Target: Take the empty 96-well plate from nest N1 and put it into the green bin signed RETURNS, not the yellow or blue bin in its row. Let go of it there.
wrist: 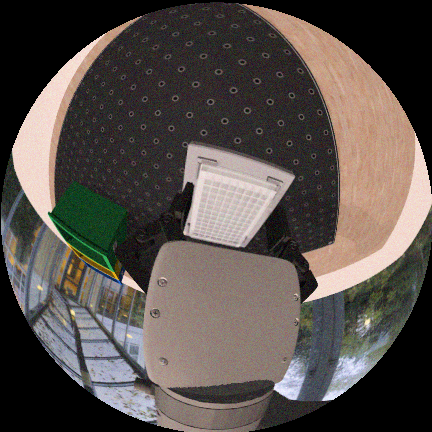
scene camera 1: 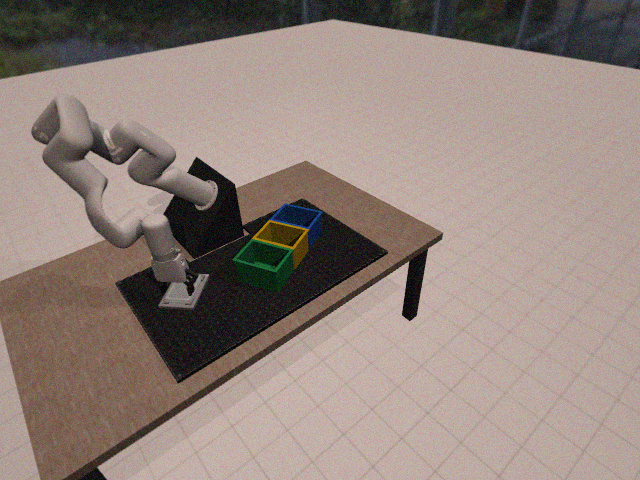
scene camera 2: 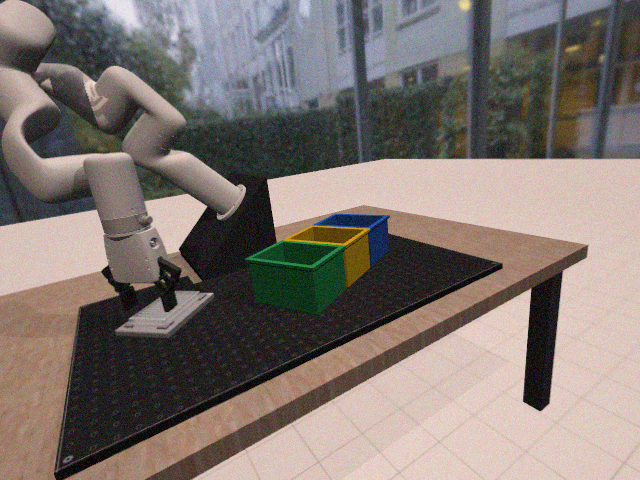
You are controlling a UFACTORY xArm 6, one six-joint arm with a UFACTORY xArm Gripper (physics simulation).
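Observation:
The white 96-well plate lies flat in the light grey nest on the black mat. My gripper is open, low over the nest, with one finger on each long side of the plate in the wrist view. It holds nothing. Whether the fingers touch the plate or nest cannot be told. The green bin stands at the near end of the bin row. Its sign is not readable here.
The yellow bin stands directly behind the green one, and the blue bin behind that. A black angled block stands at the mat's back edge. The mat lies on a wooden table.

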